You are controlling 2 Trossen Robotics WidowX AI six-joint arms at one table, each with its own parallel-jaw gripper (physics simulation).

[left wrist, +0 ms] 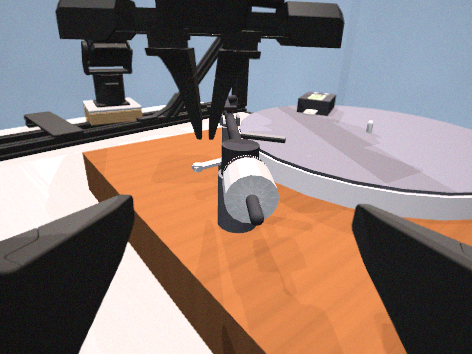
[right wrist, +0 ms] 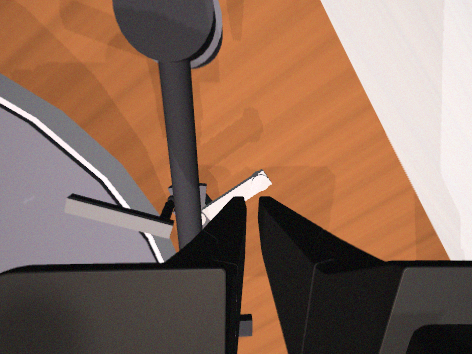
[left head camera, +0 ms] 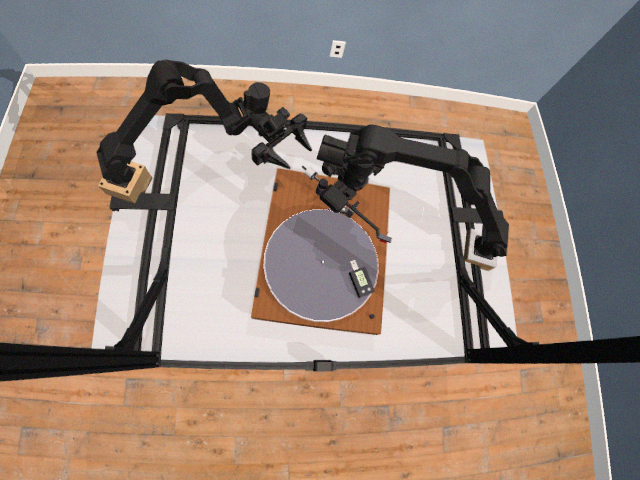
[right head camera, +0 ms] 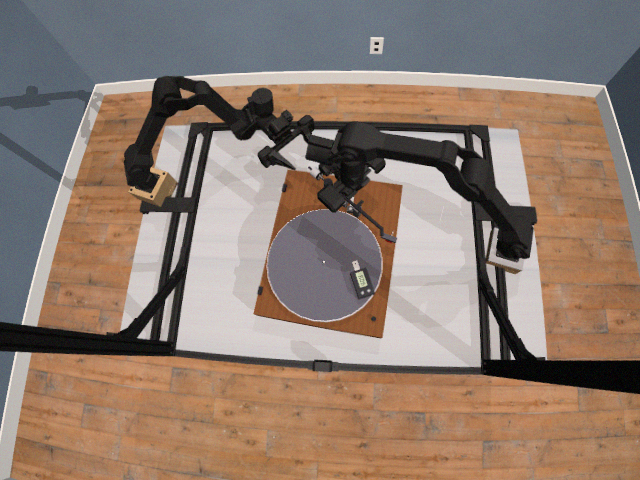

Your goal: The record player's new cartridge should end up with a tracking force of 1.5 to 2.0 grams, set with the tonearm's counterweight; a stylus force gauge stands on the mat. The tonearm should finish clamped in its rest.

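Places are measured from the left arm's base along level axes (x ahead, y left, z up), in metres.
Where they show: left gripper, fingertip midpoint: (left wrist: 245, 211) (left head camera: 300, 159) (right head camera: 306, 160); right gripper, fingertip midpoint: (left wrist: 205, 138) (right wrist: 250, 207) (left head camera: 345, 194) (right head camera: 351, 193); left arm's base, link origin: (left head camera: 121, 175) (right head camera: 147, 181); right arm's base, link origin: (left wrist: 111, 103) (left head camera: 484, 247) (right head camera: 508, 248).
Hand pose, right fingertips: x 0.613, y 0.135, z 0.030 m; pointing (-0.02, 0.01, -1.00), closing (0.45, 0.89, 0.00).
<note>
Each offset is from my right fingertips to the top centre of the thing. "spot": to the spot under its first point. Level surfaces: height alone.
The tonearm (left head camera: 364, 217) (right head camera: 368, 217) (left wrist: 232, 125) (right wrist: 179, 125) lies off the platter, its headshell {0.131 m ahead, 0.088 m right, 0.007 m up} (left head camera: 383, 238) (right head camera: 388, 238) near the plinth's right edge. The pale counterweight {0.107 m back, 0.024 m left, 0.022 m up} (left head camera: 310, 172) (left wrist: 250, 185) is on its rear end. My left gripper (left head camera: 299, 158) (left wrist: 245, 211) is open behind the counterweight, fingers apart on either side of it in its wrist view. My right gripper (left wrist: 205, 138) (right wrist: 250, 207) is shut and empty, beside the tonearm and close to the white lever {0.005 m ahead, 0.007 m right, 0.025 m down} (left wrist: 205, 165) (right wrist: 240, 194) by the rest. Whether the rest is clamped is unclear. The force gauge {0.095 m ahead, 0.210 m right, 0.006 m up} (left head camera: 361, 281) (right head camera: 361, 282) (left wrist: 316, 104) stands on the mat {0.015 m down} (left head camera: 299, 279) (right head camera: 299, 279); its reading is illegible.
A grey lever {0.019 m back, 0.045 m right, 0.003 m up} (left wrist: 265, 137) (right wrist: 117, 215) reaches over the platter's edge beside the tonearm. The spindle {spot: 0.006 m back, 0.200 m right, 0.002 m down} (left head camera: 323, 261) (left wrist: 370, 126) rises at the platter's centre. The wooden plinth {spot: 0.149 m back, 0.030 m right, 0.041 m down} (left head camera: 289, 193) (right head camera: 299, 191) sits on the white table, inside a black frame {spot: 0.434 m back, 0.210 m right, 0.095 m down} (left head camera: 175, 227) (right head camera: 190, 227). The right arm spans above the plinth's back.
</note>
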